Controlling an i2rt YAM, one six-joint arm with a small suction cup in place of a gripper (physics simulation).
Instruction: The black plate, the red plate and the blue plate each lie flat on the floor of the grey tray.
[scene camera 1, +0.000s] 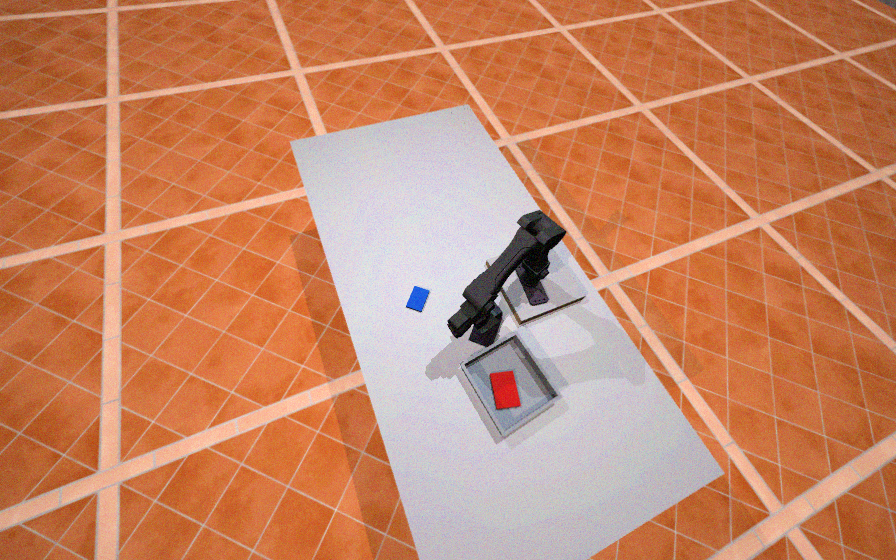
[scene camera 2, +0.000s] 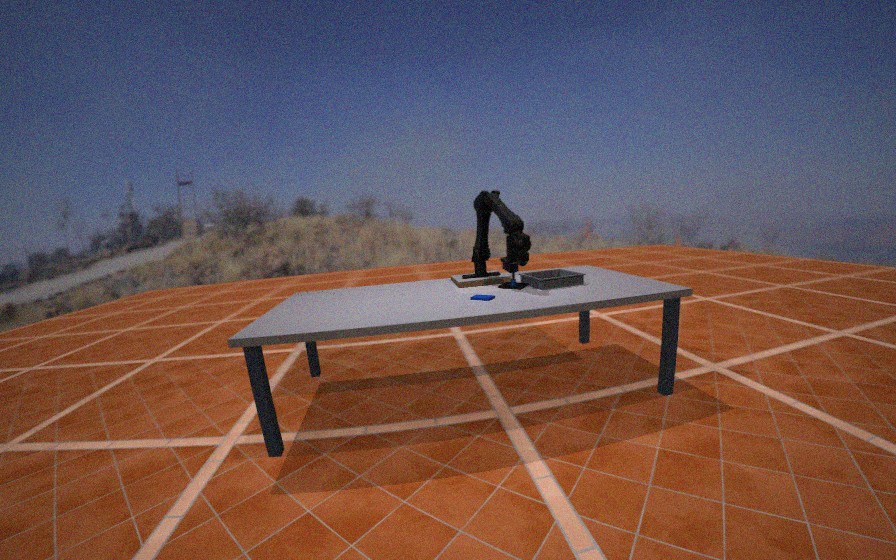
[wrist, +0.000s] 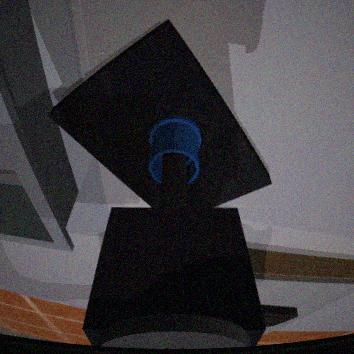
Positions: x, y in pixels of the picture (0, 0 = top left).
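A red plate is visible in scene camera 1 (504, 387). Scene camera 2 does not show the plate, hidden by a grey tray. The plate is out of frame in the wrist view.
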